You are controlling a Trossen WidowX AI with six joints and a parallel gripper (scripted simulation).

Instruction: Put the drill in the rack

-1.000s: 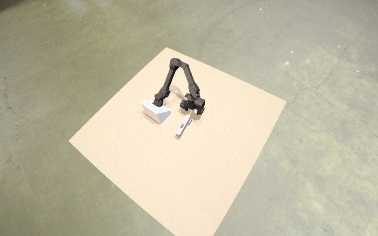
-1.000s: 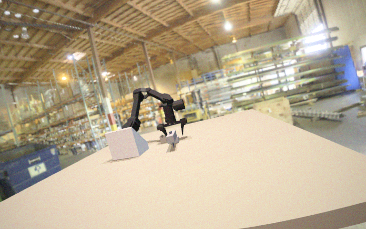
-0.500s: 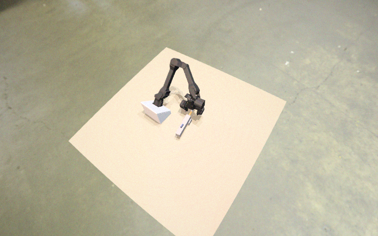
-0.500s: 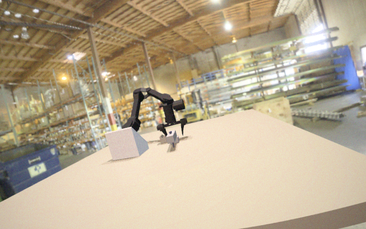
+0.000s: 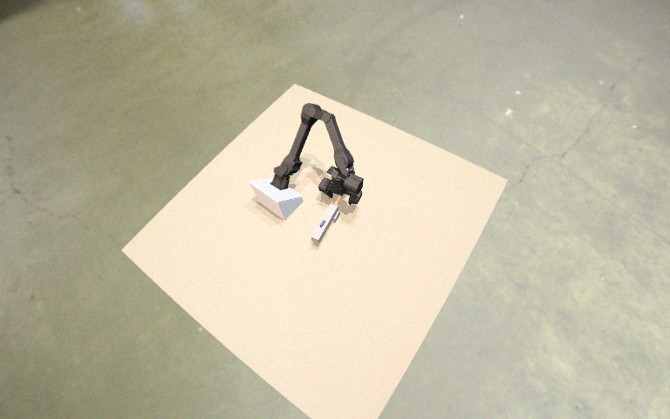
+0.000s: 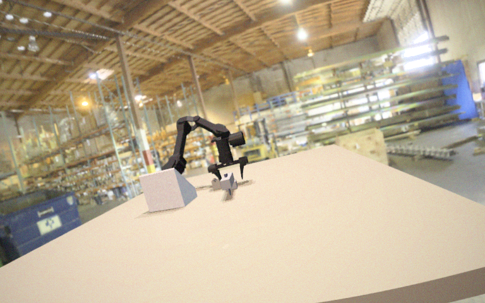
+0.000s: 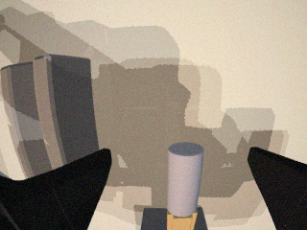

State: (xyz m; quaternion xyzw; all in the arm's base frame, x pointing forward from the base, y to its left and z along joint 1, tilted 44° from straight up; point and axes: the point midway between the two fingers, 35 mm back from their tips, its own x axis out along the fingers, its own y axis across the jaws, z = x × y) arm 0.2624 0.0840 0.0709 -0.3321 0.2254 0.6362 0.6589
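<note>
The drill is 4 cm to the right of my gripper tip and 3 cm above it. The rest, counted from my gripper tip: rack (8 cm behind, 2 cm to the left, 1 cm above); blue key (2 cm ahead, 17 cm to the right, 4 cm above); housing block (2 cm ahead, 14 cm to the right, 3 cm above).
</note>
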